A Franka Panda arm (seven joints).
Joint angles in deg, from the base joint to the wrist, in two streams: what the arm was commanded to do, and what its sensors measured. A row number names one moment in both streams.
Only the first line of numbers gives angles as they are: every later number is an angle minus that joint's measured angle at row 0.
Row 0, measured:
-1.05, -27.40, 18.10, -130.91, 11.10, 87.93, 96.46
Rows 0 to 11, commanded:
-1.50, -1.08, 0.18, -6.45, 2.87, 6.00, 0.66
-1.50, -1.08, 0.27, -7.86, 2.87, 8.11, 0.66
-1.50, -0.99, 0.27, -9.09, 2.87, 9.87, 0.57
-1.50, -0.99, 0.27, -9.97, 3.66, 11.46, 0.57
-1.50, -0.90, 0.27, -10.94, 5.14, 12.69, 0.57
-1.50, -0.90, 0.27, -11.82, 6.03, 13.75, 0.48
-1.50, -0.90, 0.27, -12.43, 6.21, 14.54, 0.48
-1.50, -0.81, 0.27, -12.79, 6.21, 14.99, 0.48
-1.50, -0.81, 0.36, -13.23, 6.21, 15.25, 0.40
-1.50, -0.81, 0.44, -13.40, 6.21, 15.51, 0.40
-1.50, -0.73, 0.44, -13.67, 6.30, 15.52, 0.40
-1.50, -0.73, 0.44, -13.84, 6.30, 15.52, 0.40
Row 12, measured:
-1.06, 0.08, -0.10, -12.53, 5.16, 14.52, 0.11
